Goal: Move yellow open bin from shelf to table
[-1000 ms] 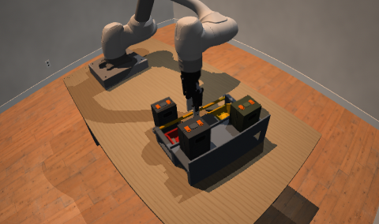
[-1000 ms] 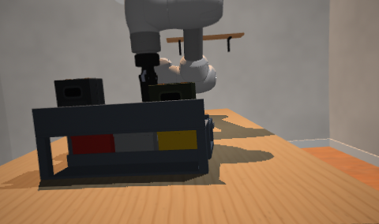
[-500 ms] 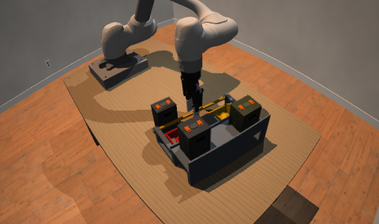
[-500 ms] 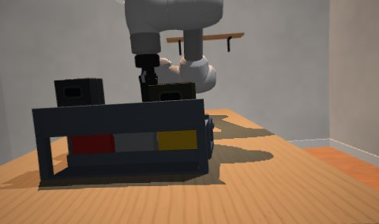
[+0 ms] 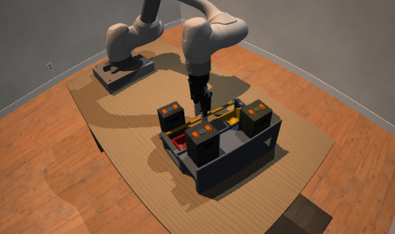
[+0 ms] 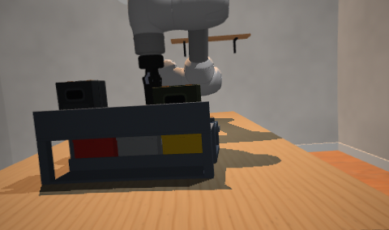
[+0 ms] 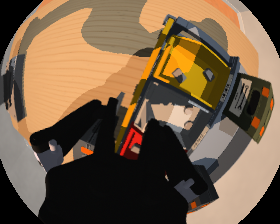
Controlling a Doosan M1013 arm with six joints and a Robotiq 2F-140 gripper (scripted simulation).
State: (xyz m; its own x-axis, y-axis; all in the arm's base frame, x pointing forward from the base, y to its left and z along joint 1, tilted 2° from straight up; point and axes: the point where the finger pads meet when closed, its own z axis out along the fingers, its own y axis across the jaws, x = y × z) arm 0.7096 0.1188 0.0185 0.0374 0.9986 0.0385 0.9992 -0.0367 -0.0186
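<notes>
Right now the thin yellow bar is 30 mm below my hand. Round my hand: yellow open bin 110 mm ahead, 110 mm to the left, 50 mm below; red bin 100 mm ahead, 120 mm to the right, 50 mm below; grey bin 110 mm ahead, 50 mm below.
</notes>
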